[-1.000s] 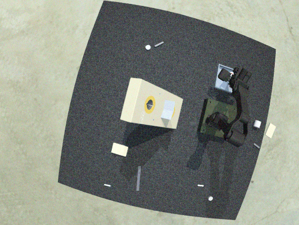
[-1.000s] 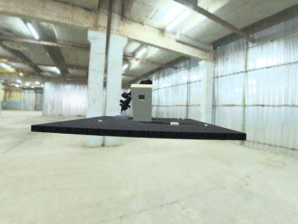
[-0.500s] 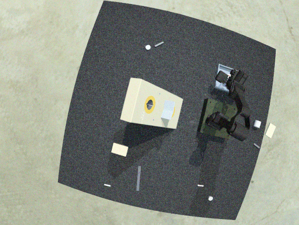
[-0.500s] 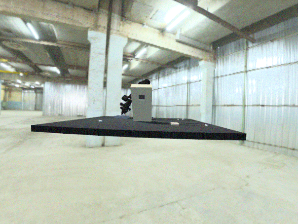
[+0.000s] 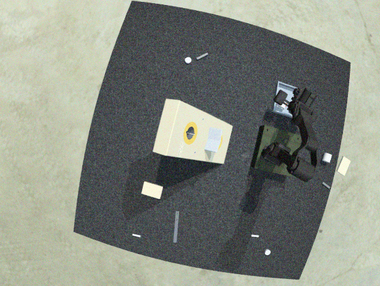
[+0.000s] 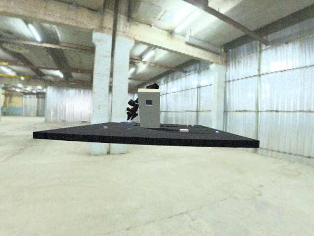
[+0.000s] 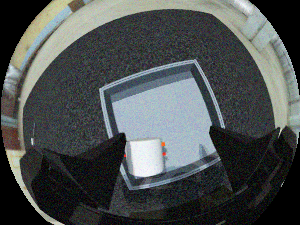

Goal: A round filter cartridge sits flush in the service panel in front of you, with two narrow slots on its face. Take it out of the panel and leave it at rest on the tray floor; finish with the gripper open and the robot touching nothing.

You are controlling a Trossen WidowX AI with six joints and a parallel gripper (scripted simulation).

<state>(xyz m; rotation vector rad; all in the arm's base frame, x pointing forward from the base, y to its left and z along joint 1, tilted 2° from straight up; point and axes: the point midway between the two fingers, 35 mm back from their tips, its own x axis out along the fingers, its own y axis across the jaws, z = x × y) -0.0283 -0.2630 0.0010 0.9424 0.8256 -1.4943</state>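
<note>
Now: the white round filter cartridge 30 mm ahead of my gripper tip, 30 mm to the left of it and 30 mm below it. Round my gripper tip: cream service panel: 350 mm ahead, 320 mm to the left, 120 mm above; grey tray: 10 mm to the right, 40 mm below.
</note>
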